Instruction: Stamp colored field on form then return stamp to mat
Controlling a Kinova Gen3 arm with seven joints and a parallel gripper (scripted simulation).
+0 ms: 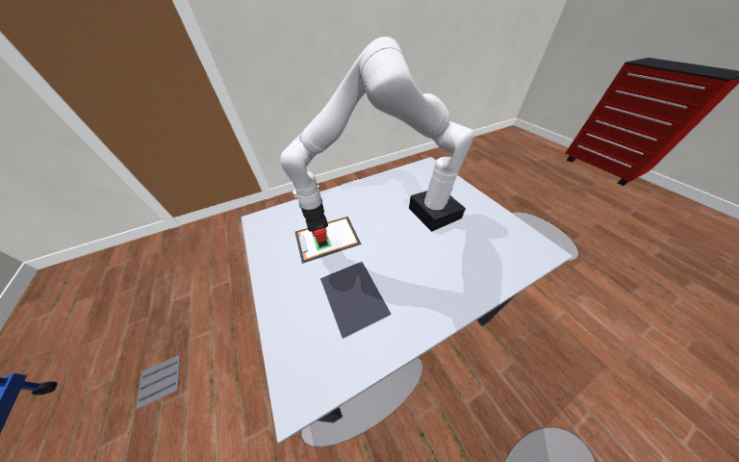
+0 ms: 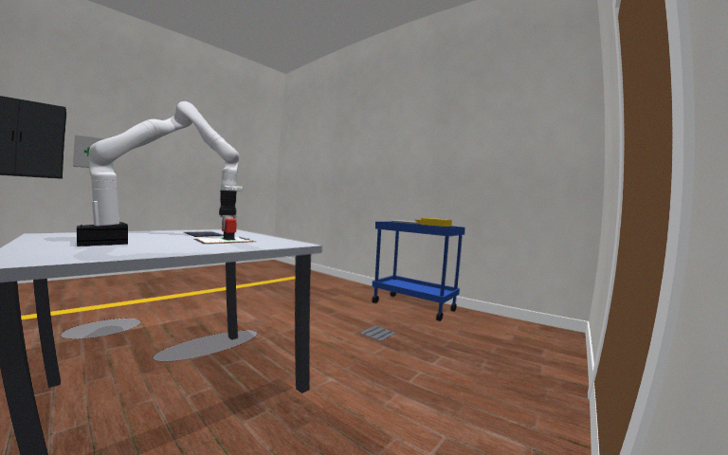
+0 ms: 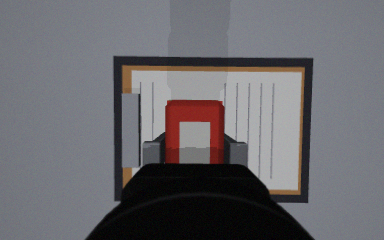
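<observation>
Right now the form is 10 mm behind my hand and 60 mm below it. Also, from my hand: red stamp 20 mm below; dark mat 10 mm ahead, 290 mm to the left, 70 mm below.
</observation>
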